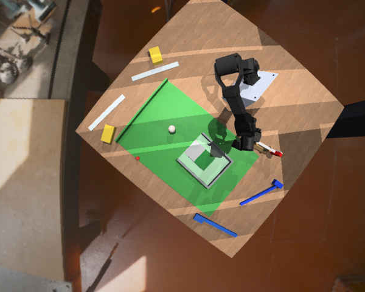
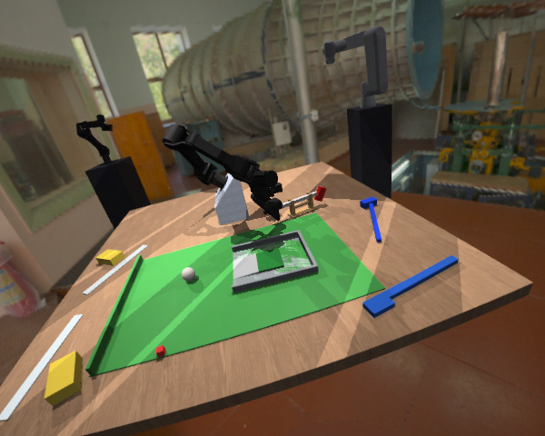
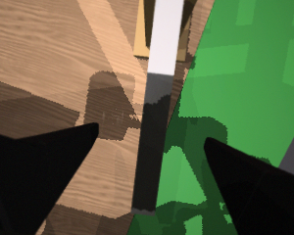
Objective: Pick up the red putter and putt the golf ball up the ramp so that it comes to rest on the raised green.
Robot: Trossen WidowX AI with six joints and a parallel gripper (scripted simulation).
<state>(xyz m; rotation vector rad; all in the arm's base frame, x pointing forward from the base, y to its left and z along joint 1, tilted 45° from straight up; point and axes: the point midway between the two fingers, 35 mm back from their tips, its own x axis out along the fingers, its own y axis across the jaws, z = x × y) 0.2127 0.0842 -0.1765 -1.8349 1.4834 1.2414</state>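
Right now my gripper tip is 40 mm past the red putter, 110 mm to the right of it and 30 mm below it. From my gripper tip the other things lie so: green mat (280 mm ahead, 160 mm to the right, 30 mm below); then white golf ball (270 mm ahead, 300 mm to the right, 10 mm below); then wooden stand (50 mm behind, 120 mm to the left).
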